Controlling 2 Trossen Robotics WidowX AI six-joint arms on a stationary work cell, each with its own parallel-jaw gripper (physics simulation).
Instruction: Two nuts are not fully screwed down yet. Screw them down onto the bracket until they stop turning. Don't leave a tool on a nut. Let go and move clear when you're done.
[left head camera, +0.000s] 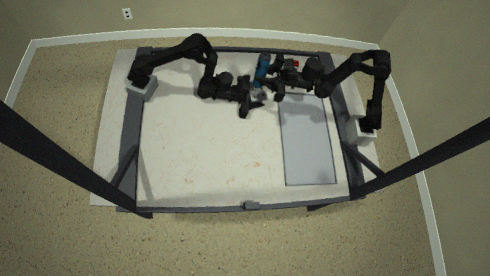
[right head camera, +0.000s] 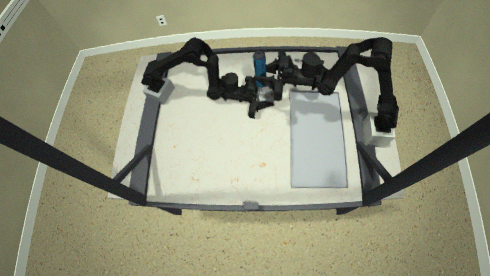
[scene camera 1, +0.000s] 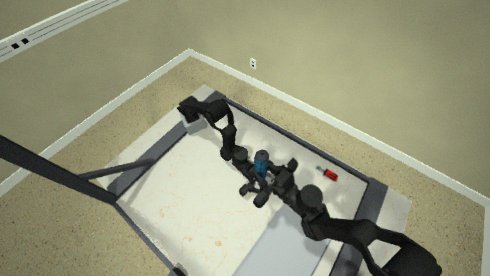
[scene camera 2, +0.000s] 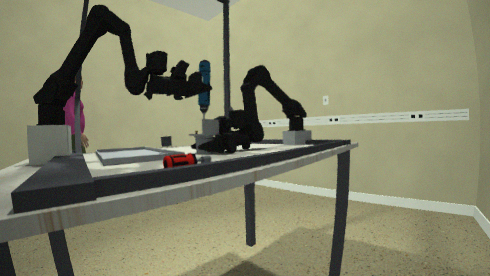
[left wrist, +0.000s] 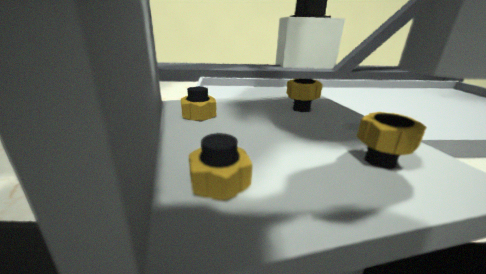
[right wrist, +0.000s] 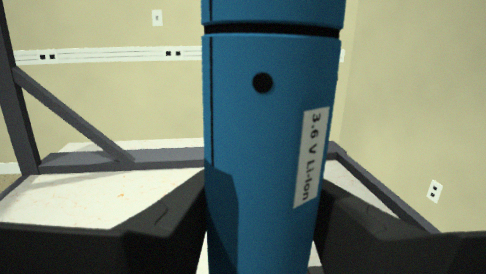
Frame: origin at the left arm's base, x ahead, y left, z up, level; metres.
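Where they show: left gripper, between the fingertips: (left head camera: 264, 99) (scene camera 2: 194, 147); right gripper, between the fingertips: (left head camera: 255, 73) (right head camera: 255, 72) (scene camera 2: 209, 89) (right wrist: 257, 180); left arm's base, origin of its link: (left head camera: 140, 81) (right head camera: 156, 85) (scene camera 1: 191, 116) (scene camera 2: 296, 130); right arm's base, origin of its link: (left head camera: 365, 125) (right head camera: 382, 124).
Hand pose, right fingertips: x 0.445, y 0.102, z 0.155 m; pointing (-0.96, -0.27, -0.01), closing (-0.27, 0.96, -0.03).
Things, the pixels of their top centre, and the offset from my right fingertips.
- blue electric screwdriver, centre of its top: (scene camera 1: 262, 154) (right head camera: 259, 53) (left head camera: 266, 54) (scene camera 2: 204, 60) dx +0.018, dy +0.004, dz +0.105 m
- far left nut, centre of its top: (left wrist: 198, 98) dx +0.033, dy +0.059, dz -0.149 m
- far right nut, centre of its top: (left wrist: 305, 80) dx +0.052, dy +0.029, dz -0.145 m
- red-handled tool, centre of its top: (scene camera 2: 188, 153) (scene camera 1: 327, 171) (left head camera: 289, 61) dx +0.110, dy +0.307, dz -0.191 m
- shallow grey tray, centre of its top: (left wrist: 370, 99) (scene camera 2: 130, 150) (right head camera: 318, 134) (left head camera: 307, 134) (scene camera 1: 285, 255) dx +0.280, dy -0.038, dz -0.205 m
My left gripper (scene camera 2: 200, 146) is shut on the grey bracket (left head camera: 259, 94) (left wrist: 280, 170), low over the table. My right gripper (scene camera 2: 204, 88) (right wrist: 257, 180) is shut on the blue electric screwdriver (right head camera: 260, 67) (scene camera 1: 261, 164) (scene camera 2: 204, 75) (right wrist: 270, 125) and holds it upright above the bracket. In the left wrist view, the near left nut (left wrist: 220, 175) and far left nut (left wrist: 198, 107) sit low, with studs protruding above. The far right nut (left wrist: 304, 90) and near right nut (left wrist: 391, 134) sit high, with stud showing below; the near right one looks tilted. The socket does not show in that view.
A red-handled tool (left head camera: 296, 63) (scene camera 1: 330, 174) (scene camera 2: 180, 160) lies near the table's back edge, behind the right arm. A shallow grey tray (left head camera: 307, 145) (right head camera: 318, 150) lies on the right of the table in the head views. Dark frame rails border the table.
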